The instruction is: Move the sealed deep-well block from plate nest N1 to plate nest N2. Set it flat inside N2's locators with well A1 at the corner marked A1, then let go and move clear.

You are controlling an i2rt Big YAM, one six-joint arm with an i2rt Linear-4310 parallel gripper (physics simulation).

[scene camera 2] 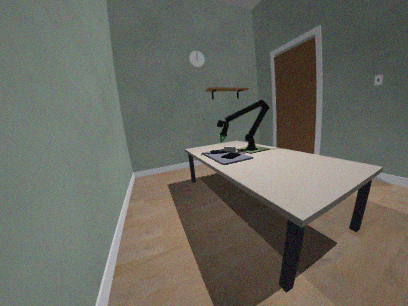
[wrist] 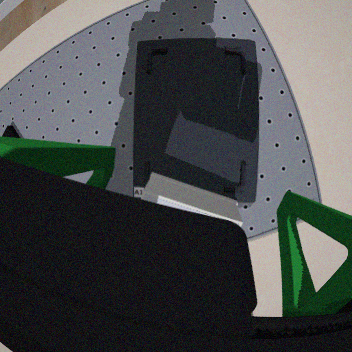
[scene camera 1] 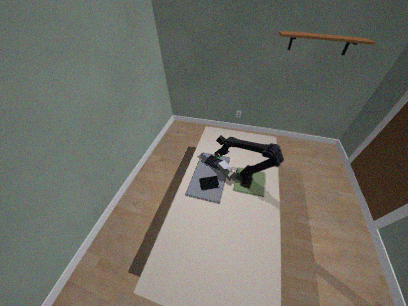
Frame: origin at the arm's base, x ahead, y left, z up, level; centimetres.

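Seen in the pictures: gripper, fingertip midpoint: [scene camera 2: 221, 141] [wrist: 201, 180] [scene camera 1: 219, 156]; arm's base, origin of the base link: [scene camera 2: 251, 149] [scene camera 1: 246, 181].
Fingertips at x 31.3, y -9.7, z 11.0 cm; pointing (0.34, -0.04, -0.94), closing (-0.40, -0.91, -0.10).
Observation:
Offsets run from my fingertips to a thing's top centre. "spot": to the spot under its first point. Level surfaces: height alone.
The deep-well block @(dx -7.7, dy +4.1, dz -4.9 cm) [scene camera 1: 224, 164] [scene camera 2: 230, 149] [wrist: 192, 194] is pale grey and white. In the wrist view its edge lies across the lower end of a dark plate nest @(dx +4.8, dy -0.1, dz -9.1 cm) [wrist: 195, 85], turned at an angle to the nest's sides. The rest of it is hidden behind the black gripper body; whether it lies flat I cannot tell. An "A1" mark shows at that nest's lower left corner. A second dark nest @(dx -0.5, dy +24.7, dz -9.1 cm) [scene camera 1: 209, 183] [scene camera 2: 231, 156] is without a block. I cannot read N1 or N2. My gripper [scene camera 1: 218, 156] [scene camera 2: 223, 138] [wrist: 201, 180] is open, green fingers wide apart, above the block's nest, holding nothing.
Both nests are on a grey perforated board [scene camera 1: 205, 197] [wrist: 75, 105] on the cream table @(dz -12.2 cm) [scene camera 1: 215, 250] [scene camera 2: 310, 185]. The arm's base stands on a green mat [scene camera 1: 257, 188] beside the board. A small dark corner @(spot: dx +8.5, dy +23.6, dz -9.9 cm) [wrist: 11, 131] shows at the wrist view's left edge.

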